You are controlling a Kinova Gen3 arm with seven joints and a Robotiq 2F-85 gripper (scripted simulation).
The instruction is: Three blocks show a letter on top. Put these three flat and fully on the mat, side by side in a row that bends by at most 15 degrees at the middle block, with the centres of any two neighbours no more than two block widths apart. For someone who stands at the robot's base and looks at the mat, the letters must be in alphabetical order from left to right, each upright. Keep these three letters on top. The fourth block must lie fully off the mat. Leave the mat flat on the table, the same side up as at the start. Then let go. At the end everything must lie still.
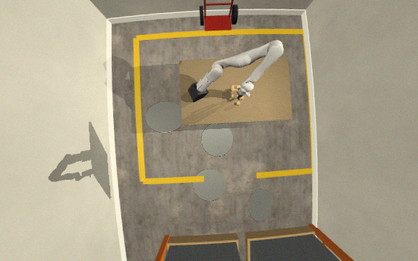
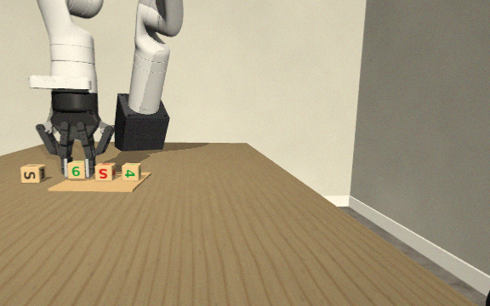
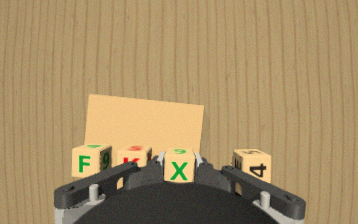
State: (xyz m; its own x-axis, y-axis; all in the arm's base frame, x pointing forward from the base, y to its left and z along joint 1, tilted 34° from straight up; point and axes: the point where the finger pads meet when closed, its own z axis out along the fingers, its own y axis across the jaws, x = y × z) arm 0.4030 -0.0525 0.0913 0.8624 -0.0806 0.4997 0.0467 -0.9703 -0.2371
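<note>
Now: the tan mat 5 cm to the left of my hand and 3 cm below it.
</note>
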